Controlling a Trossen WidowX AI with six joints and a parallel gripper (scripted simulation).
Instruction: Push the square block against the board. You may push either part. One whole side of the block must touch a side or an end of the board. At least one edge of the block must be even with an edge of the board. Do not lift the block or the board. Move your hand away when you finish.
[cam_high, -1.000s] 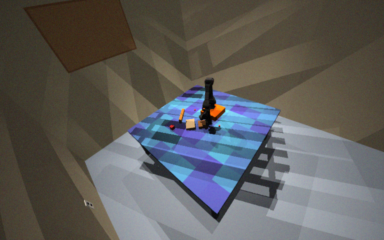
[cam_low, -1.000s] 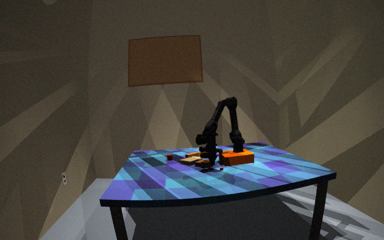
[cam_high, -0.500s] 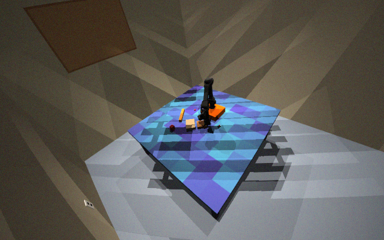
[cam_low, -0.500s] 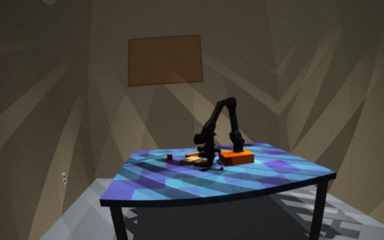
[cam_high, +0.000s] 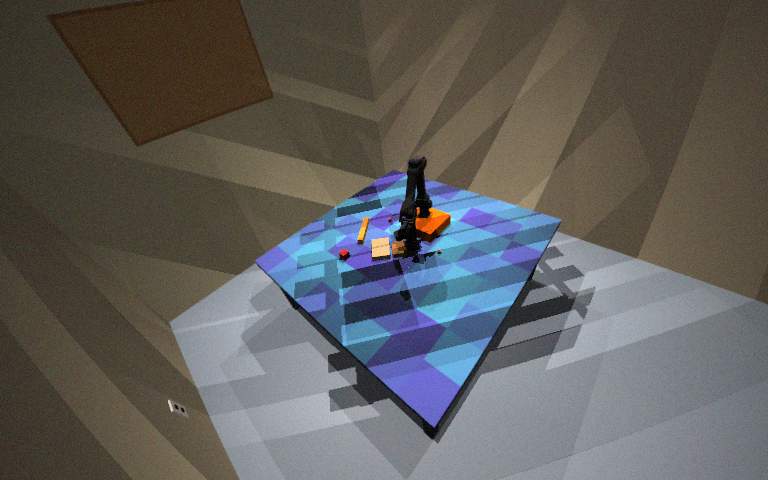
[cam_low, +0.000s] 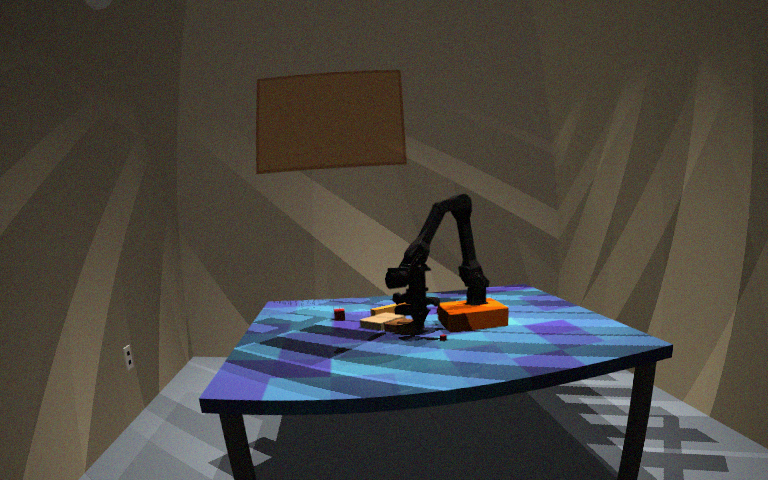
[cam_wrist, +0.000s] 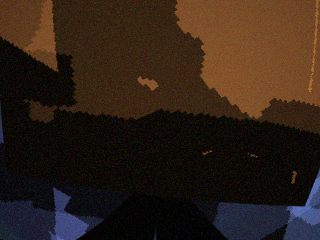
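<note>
Right now my gripper tip is 30 mm short of the brown square block, 50 mm to the left of it and 10 mm below it. From my gripper tip the other things lie so: long narrow orange board 20 mm behind, 340 mm to the right, 10 mm above; then pale tan flat slab 80 mm ahead, 160 mm to the right, 10 mm above; then small red cube 210 mm ahead, 320 mm to the right, 10 mm above.
</note>
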